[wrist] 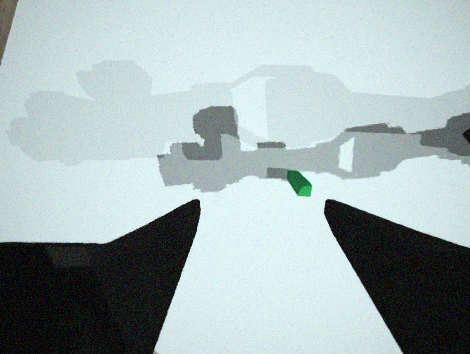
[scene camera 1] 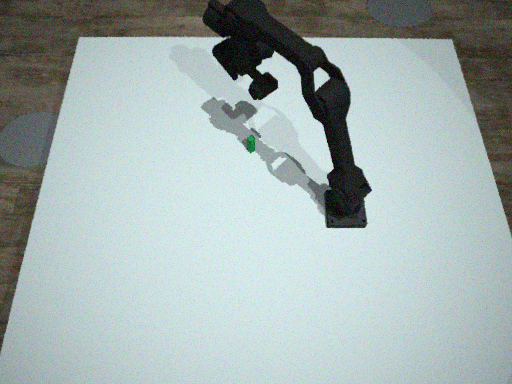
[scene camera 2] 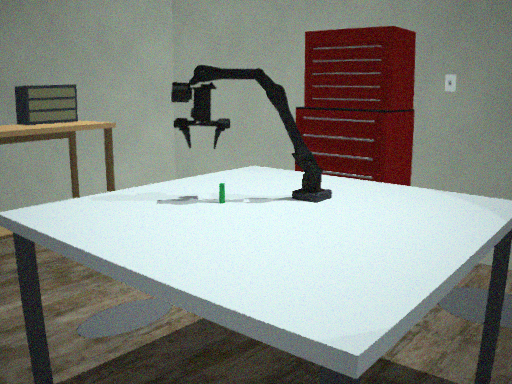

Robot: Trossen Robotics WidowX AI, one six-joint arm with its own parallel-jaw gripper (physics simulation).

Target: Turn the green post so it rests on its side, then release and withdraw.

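Observation:
The green post point(scene camera 1: 251, 144) point(scene camera 2: 222, 193) point(wrist: 299, 184) stands upright on the white table, small and slim, with the arm's shadow around it. My gripper point(scene camera 2: 202, 148) point(wrist: 261, 205) is open and empty, its fingers pointing down. It hangs well above the table, higher than the post's top and up and to the left of it in the scene camera 2 view. In the wrist view the post shows beyond the fingertips, nearer the right finger. In the scene camera 1 view the fingers are small and dark, and their gap is hard to make out.
The white table point(scene camera 1: 200, 300) point(scene camera 2: 280, 260) bears the arm's base point(scene camera 1: 346, 215) point(scene camera 2: 312, 194), to the right of the post. A red drawer cabinet point(scene camera 2: 360, 70) and a wooden bench point(scene camera 2: 95, 125) with a small drawer box point(scene camera 2: 52, 104) stand beyond the table.

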